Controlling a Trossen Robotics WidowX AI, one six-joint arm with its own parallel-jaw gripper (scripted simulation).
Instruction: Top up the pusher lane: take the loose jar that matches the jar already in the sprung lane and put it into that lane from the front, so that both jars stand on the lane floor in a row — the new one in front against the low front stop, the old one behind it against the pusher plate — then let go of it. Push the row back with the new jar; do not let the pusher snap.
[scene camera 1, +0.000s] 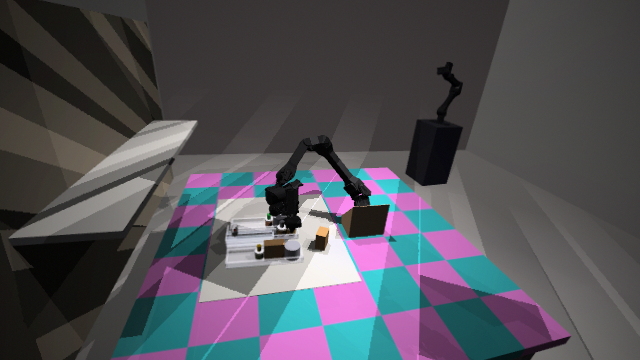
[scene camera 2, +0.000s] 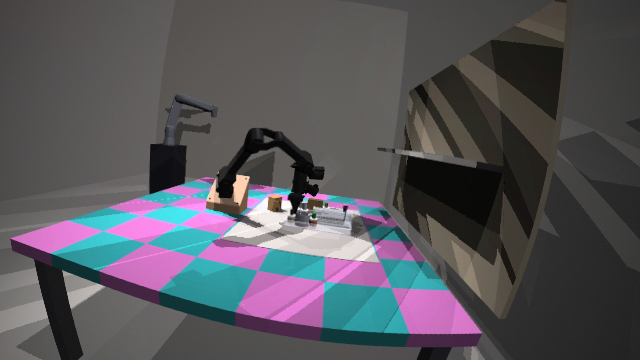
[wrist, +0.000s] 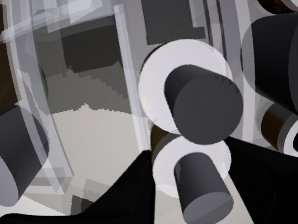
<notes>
In view: the gripper (wrist: 186, 151) and a clear rack (scene camera 1: 245, 238).
</notes>
